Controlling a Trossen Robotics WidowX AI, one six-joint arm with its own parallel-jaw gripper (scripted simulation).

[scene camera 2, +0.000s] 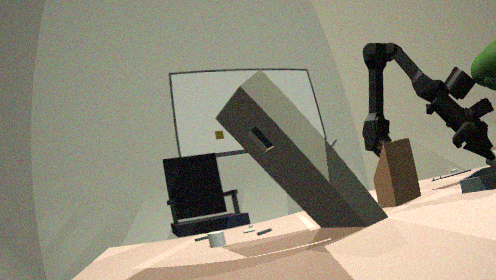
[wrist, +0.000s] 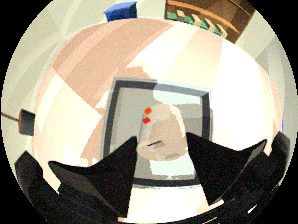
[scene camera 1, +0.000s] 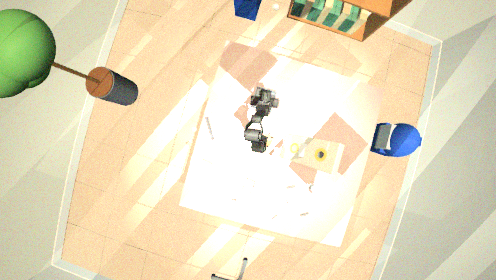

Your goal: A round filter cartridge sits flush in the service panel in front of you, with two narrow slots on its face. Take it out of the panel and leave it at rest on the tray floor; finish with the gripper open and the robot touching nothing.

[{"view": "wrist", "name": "my gripper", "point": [161, 138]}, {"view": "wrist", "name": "round filter cartridge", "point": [162, 137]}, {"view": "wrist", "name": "tray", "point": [128, 96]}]
